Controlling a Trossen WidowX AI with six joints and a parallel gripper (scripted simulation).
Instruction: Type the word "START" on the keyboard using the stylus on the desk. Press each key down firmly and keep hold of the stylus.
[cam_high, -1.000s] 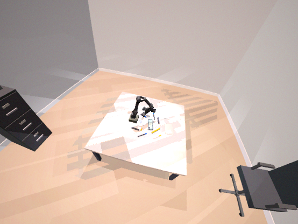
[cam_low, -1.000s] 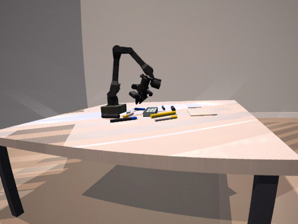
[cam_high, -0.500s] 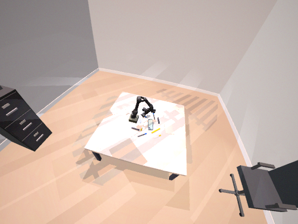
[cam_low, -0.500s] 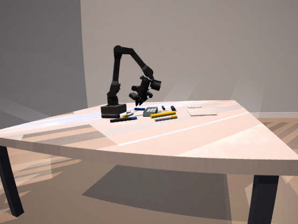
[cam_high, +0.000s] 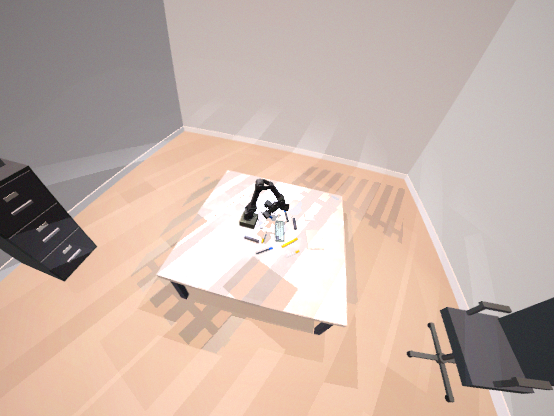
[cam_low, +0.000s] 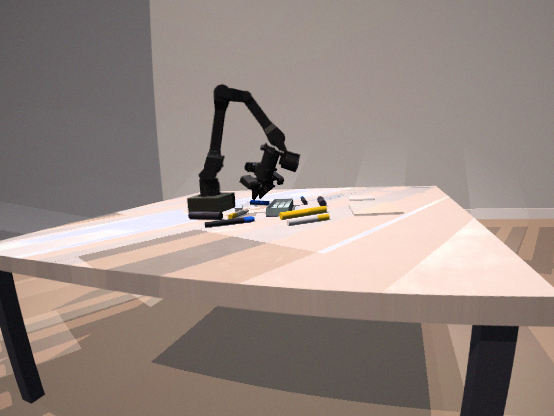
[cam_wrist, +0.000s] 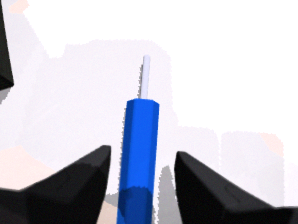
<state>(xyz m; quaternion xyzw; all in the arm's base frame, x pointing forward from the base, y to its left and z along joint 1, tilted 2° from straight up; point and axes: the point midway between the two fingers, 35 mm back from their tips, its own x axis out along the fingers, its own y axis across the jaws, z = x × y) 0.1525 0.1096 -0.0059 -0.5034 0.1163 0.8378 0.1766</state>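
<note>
The blue stylus lies 2 cm behind my gripper tip and 1 cm below it. From my gripper tip the other things lie so: white paper sheet: 44 cm ahead, 16 cm to the right, 2 cm below.
</note>
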